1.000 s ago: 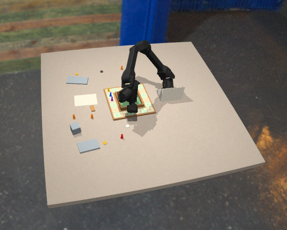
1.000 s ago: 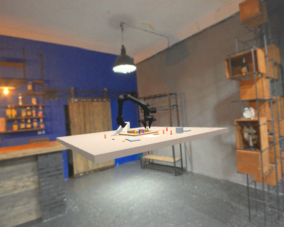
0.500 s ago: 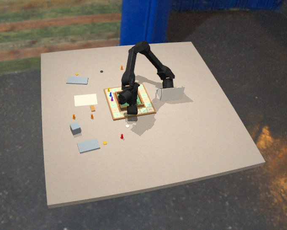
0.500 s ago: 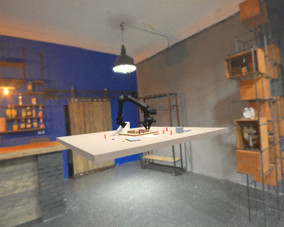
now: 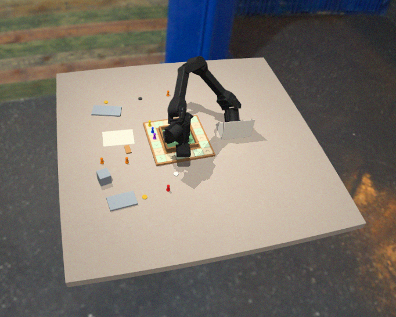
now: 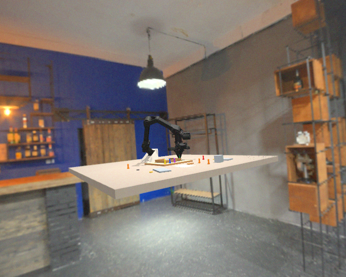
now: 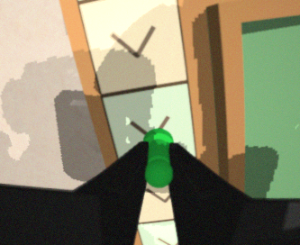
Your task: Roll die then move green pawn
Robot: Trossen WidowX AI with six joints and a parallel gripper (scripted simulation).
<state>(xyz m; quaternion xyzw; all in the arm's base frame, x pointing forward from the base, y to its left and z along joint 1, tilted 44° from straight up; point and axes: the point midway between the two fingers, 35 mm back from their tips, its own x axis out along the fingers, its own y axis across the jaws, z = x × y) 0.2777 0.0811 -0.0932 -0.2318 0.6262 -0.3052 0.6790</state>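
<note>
Now: the tray 10 mm behind my gripper tip, 110 mm to the right of it and 20 mm below it. From my gripper tip the other things lie so: green pawn: 10 mm above; then purple pawn: 110 mm ahead, 120 mm to the right; then white die: 10 mm behind, 120 mm to the right.
</note>
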